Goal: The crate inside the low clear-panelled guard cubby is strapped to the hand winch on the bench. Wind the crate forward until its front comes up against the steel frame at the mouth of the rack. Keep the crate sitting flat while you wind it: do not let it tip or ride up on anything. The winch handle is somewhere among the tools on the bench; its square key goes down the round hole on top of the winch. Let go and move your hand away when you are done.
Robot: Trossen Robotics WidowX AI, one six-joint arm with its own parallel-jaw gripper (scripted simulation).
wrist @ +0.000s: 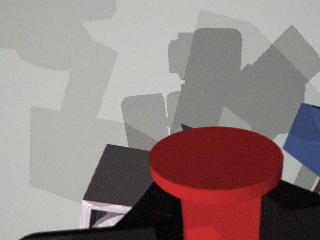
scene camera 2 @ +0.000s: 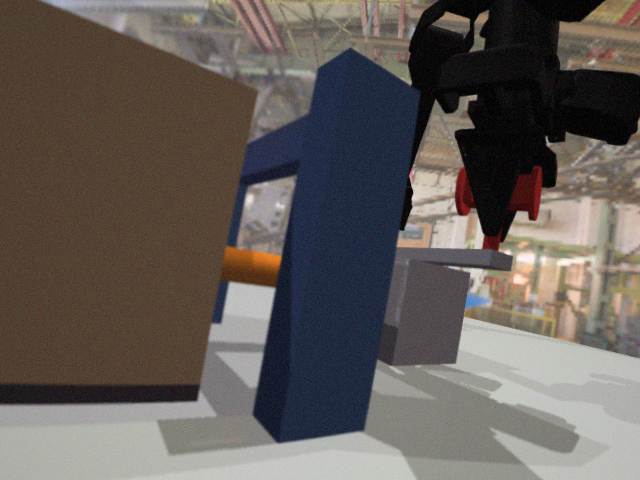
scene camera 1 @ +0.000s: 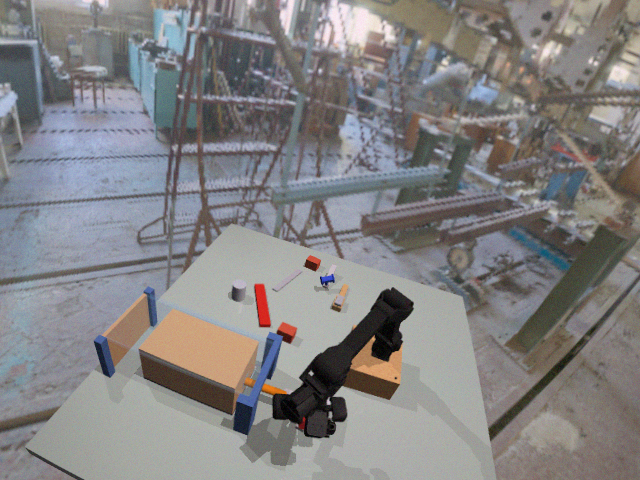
Labels:
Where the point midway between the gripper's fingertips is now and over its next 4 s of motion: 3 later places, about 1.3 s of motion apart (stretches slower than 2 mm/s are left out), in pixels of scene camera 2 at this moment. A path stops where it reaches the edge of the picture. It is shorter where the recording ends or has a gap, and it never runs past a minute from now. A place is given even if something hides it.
My gripper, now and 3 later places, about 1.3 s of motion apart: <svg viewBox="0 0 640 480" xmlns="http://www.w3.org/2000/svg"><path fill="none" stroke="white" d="M493 238L517 252L491 255L431 250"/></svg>

